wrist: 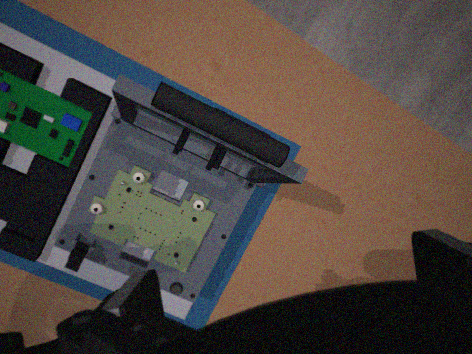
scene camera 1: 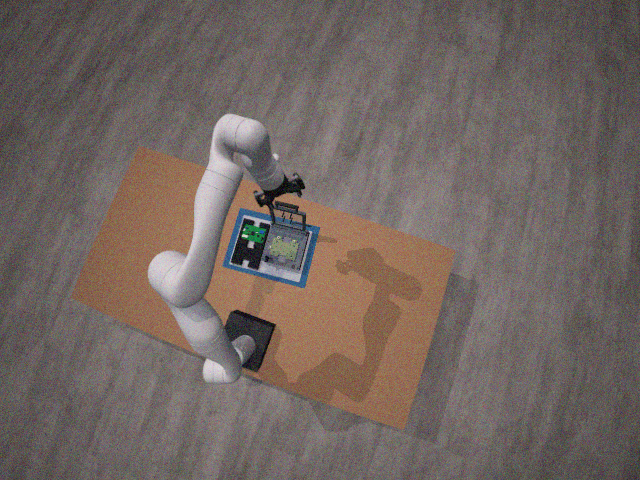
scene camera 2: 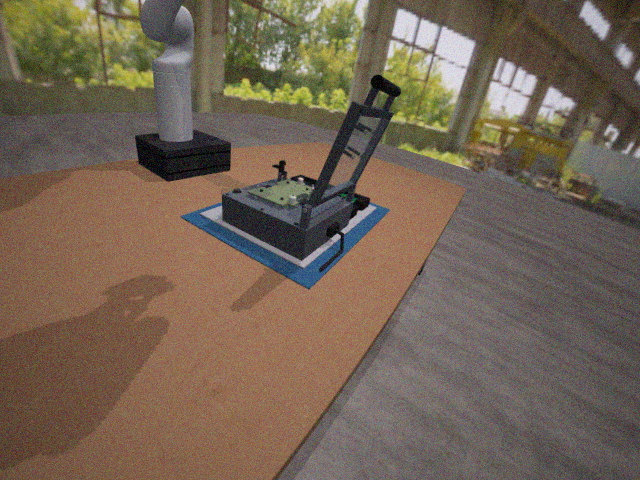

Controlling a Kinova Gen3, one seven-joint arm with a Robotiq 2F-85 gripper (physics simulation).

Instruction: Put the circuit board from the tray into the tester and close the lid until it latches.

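Frame: origin at the arm's base, x right, y ahead, z up, level; millimetres.
Seen in the pictures: gripper, between the fingertips: (wrist: 285,279) (scene camera 1: 286,200); arm's base, origin of its link: (scene camera 1: 244,345) (scene camera 2: 176,138).
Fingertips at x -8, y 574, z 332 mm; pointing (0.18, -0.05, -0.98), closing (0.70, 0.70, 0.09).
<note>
Pixels of each thing's top centre, then the offset from my fingertips to it. "spot": a spot on its surface instead. Level surfaces: height alone.
- green circuit board, centre of its top: (wrist: 32,119) (scene camera 1: 253,233) dz -389, dx -182, dy -112 mm
- black tray, a spot on its surface: (wrist: 30,205) spot: dz -399, dx -134, dy -205 mm
- tester, a spot on its surface: (wrist: 235,210) spot: dz -356, dx +63, dy -62 mm
- pale green plate, centre of its top: (wrist: 149,219) (scene camera 2: 290,184) (scene camera 1: 282,247) dz -335, dx -14, dy -120 mm
- small black latch, centre of its top: (wrist: 71,265) (scene camera 2: 279,159) dz -309, dx -55, dy -197 mm
- blue-edged mat, height of its surface: dz -415 mm
- bent black rod, a spot on its surface: (scene camera 2: 341,245) spot: dz -403, dx -19, dy +14 mm
The green circuit board (scene camera 1: 254,232) (wrist: 40,117) lies in the black tray (scene camera 1: 240,257) (wrist: 30,205), beside the tester (scene camera 2: 263,222) (wrist: 235,210). In scene camera 2 the tester mostly hides the board and tray. The tester's bed has a pale green plate (scene camera 1: 283,248) (scene camera 2: 283,192) (wrist: 155,220) with white posts and carries no board. Its lid (scene camera 1: 305,221) (scene camera 2: 334,155) stands open, tilted up on its hinge, with a black handle bar (scene camera 2: 385,86) (wrist: 220,125). My gripper (scene camera 1: 281,193) (wrist: 285,279) is open and empty, high above the table near the lid side; it does not show in scene camera 2.
A small black latch (scene camera 2: 281,167) (wrist: 77,255) stands on the tester's side opposite the hinge. A blue-edged mat (scene camera 1: 263,275) (scene camera 2: 248,245) (wrist: 200,312) lies under tray and tester. A bent black rod (scene camera 2: 341,245) projects at the hinge side. My black base block (scene camera 2: 180,155) stands farther off.
</note>
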